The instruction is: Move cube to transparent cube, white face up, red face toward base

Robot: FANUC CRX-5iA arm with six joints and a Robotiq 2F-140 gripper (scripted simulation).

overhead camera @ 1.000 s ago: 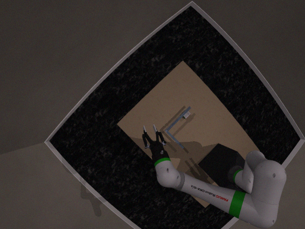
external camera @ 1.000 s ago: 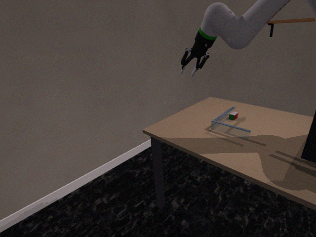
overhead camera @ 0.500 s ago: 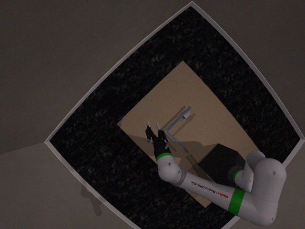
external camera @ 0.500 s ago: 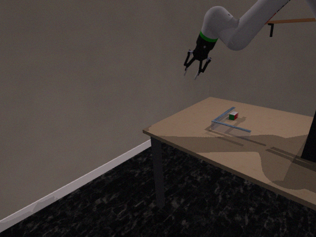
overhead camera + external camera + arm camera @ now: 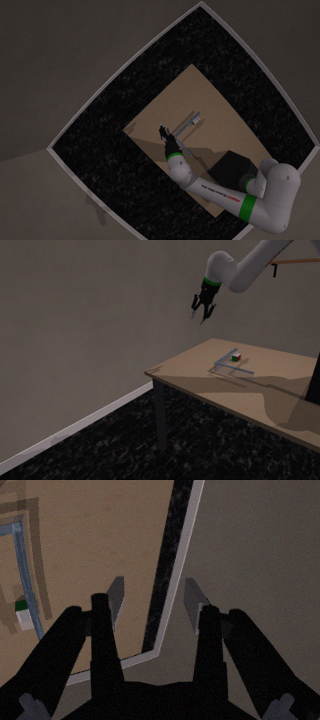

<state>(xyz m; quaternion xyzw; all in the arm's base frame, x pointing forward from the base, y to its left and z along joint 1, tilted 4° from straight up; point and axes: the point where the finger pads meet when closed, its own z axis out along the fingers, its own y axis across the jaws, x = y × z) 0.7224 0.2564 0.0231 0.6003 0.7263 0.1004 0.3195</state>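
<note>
The cube is 14 cm behind my hand, 25 cm to the right of it and 31 cm below it. The rest, counted from my hand: bar (12 cm behind, 17 cm to the right, 28 cm below).
</note>
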